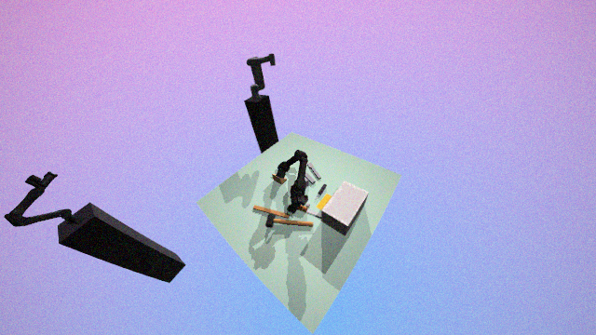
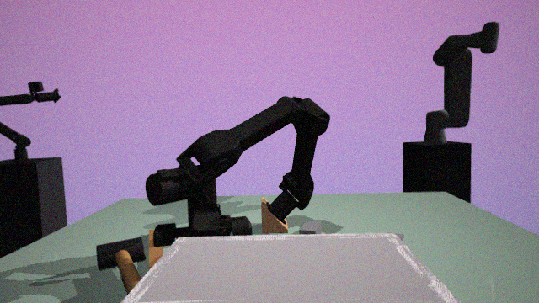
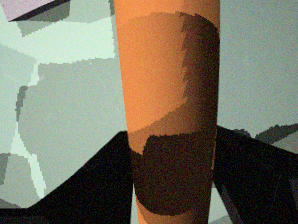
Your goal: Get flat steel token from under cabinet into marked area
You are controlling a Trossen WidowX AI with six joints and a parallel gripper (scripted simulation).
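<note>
The small grey piece lies 6 cm ahead of my gripper tip and 5 cm to the left of it. From my gripper tip the other things lie so: grey tool: 9 cm behind, 42 cm to the left; then flat wooden stick: 16 cm behind, 13 cm to the right; then grey block: 7 cm behind, 23 cm to the left, 3 cm above.
</note>
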